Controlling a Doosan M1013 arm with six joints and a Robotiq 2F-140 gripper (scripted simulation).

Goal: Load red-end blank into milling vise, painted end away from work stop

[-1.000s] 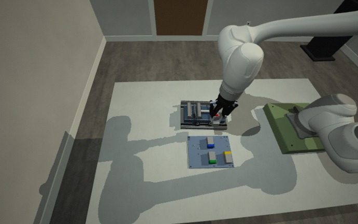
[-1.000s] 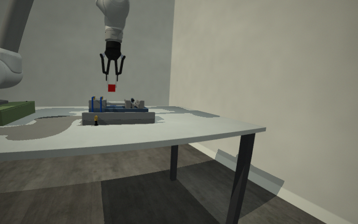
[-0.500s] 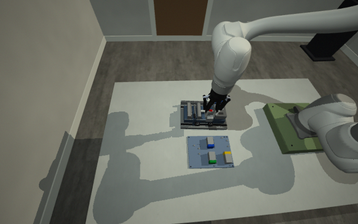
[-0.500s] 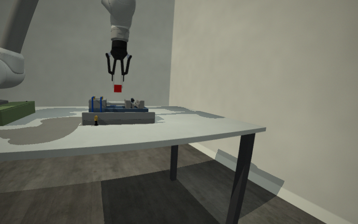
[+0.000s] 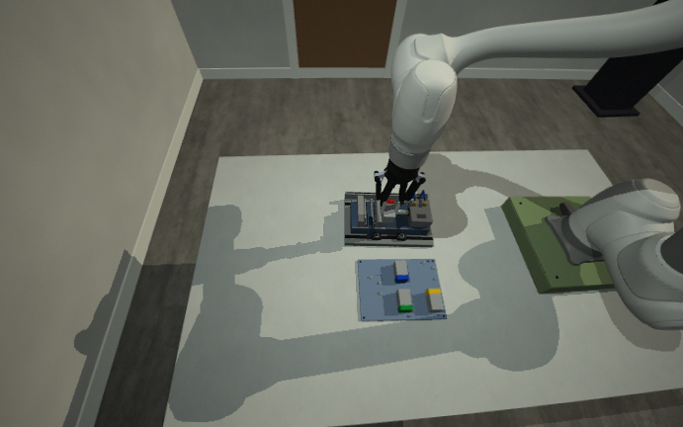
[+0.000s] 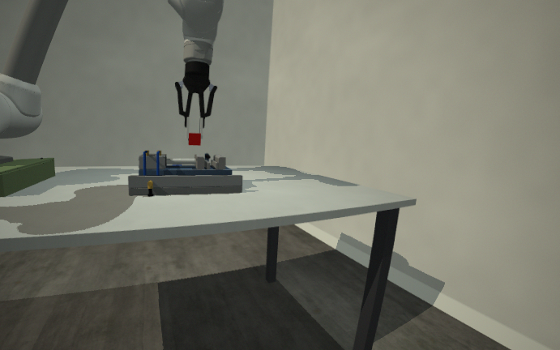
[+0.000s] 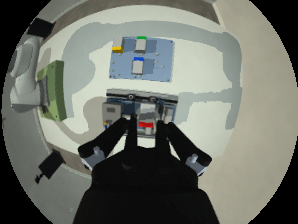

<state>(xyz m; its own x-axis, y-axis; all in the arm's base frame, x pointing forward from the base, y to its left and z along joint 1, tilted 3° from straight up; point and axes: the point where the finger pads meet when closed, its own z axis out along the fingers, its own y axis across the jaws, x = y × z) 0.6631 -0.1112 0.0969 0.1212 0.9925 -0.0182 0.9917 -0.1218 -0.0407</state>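
The vise lies 140 mm below my hand, 40 mm to the right of it and 30 mm behind it. The rest, counted from my hand: blue-ended blank: 150 mm to the left, 150 mm below, 30 mm behind; then hose block: 120 mm behind, 100 mm below, 30 mm to the right; then red-ended blank: 30 mm below.
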